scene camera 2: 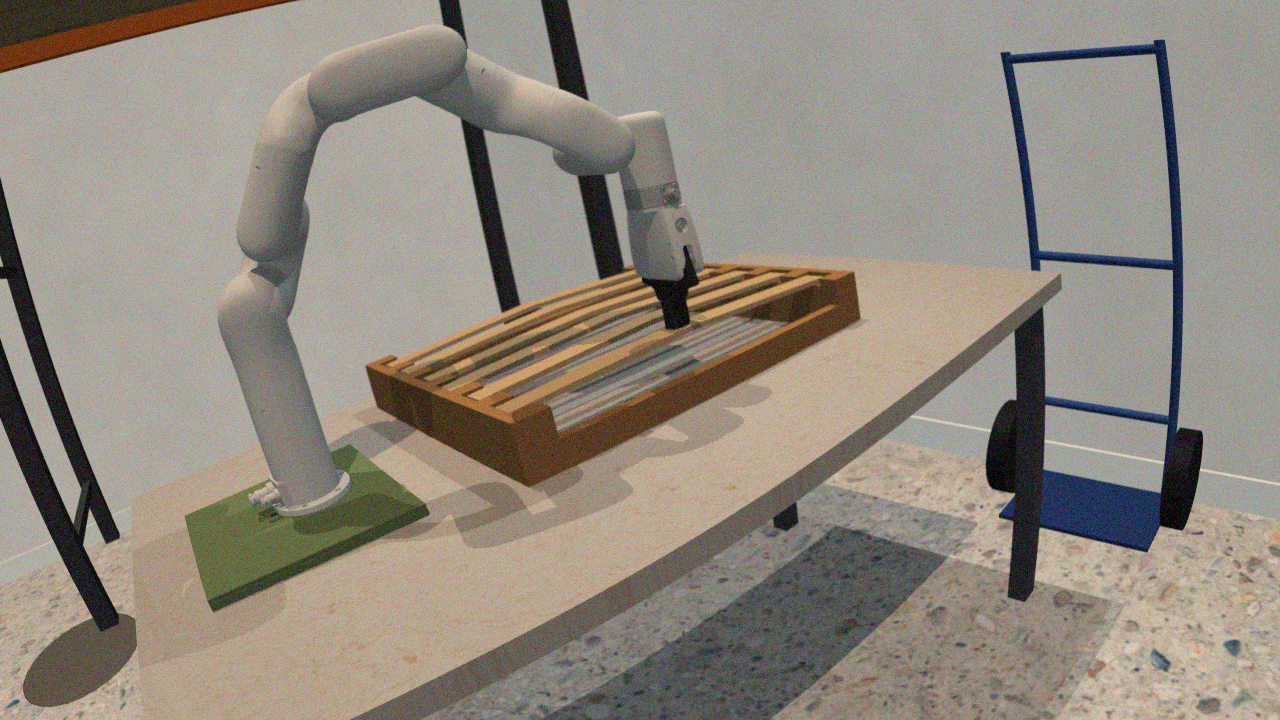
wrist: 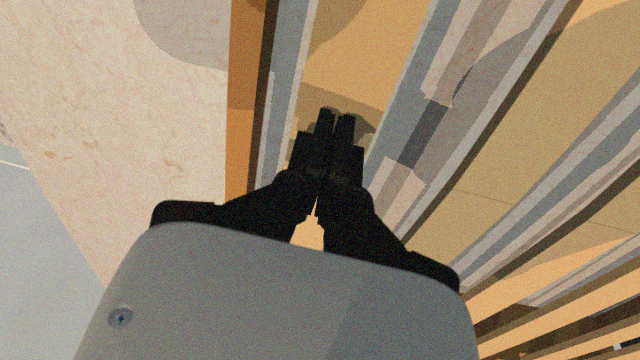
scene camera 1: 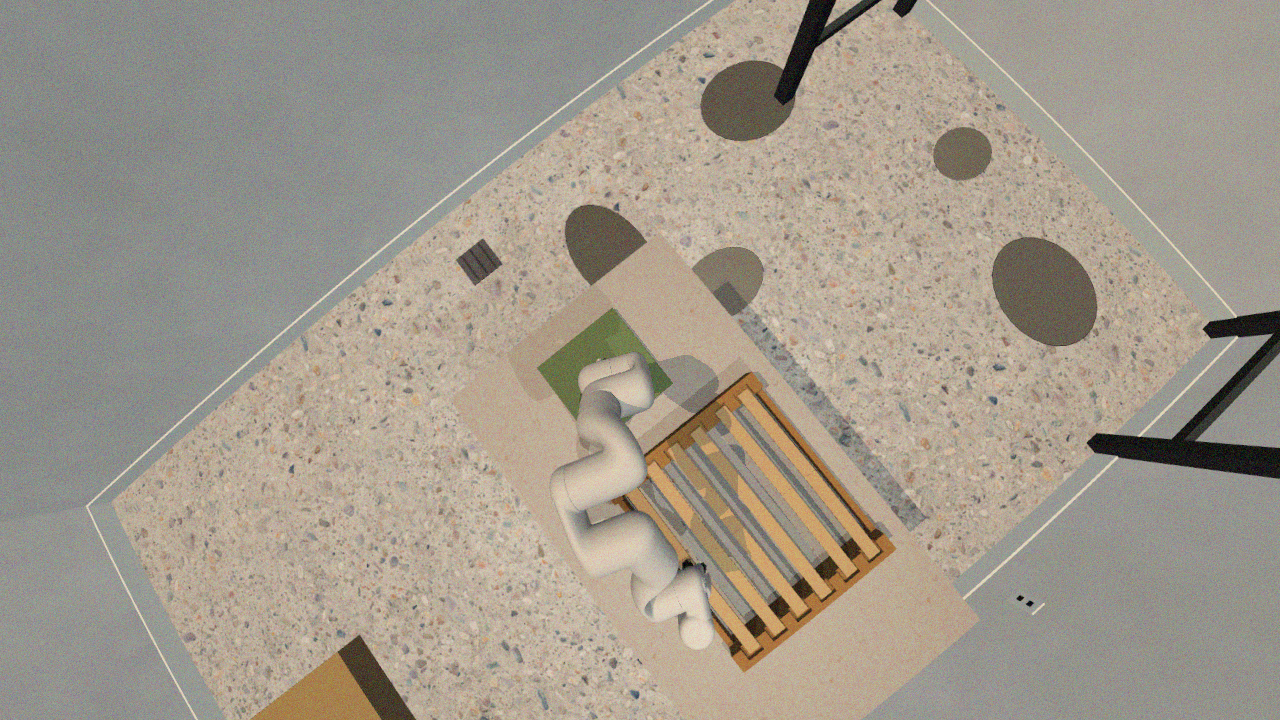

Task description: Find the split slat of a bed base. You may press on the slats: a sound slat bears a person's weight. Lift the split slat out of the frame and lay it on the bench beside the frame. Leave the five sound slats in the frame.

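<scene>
The bed-base frame [scene camera 1: 750, 663] [scene camera 2: 626, 437] [wrist: 245, 50] lies on the bench [scene camera 1: 877, 626] [scene camera 2: 939, 304] [wrist: 100, 100], with several pale wooden slats lying across it side by side. My gripper [scene camera 2: 676, 324] [wrist: 330, 135] is shut and empty, pointing down. Its fingertips are at the top of the outermost slat [scene camera 1: 741, 635] [scene camera 2: 586, 374] [wrist: 365, 50], near its middle, and seem to touch it. A thin dark line crosses the neighbouring slat [wrist: 550, 100], and another crosses the slat beyond. I cannot tell which slat is split. My arm hides part of the outermost slat in scene camera 1.
My arm stands on a green base plate [scene camera 1: 572, 358] [scene camera 2: 232, 555] at one end of the bench. A blue hand truck [scene camera 2: 1105, 261] stands on the floor behind the bench's far end. Black posts [scene camera 1: 805, 53] [scene camera 2: 483, 197] stand around the bench.
</scene>
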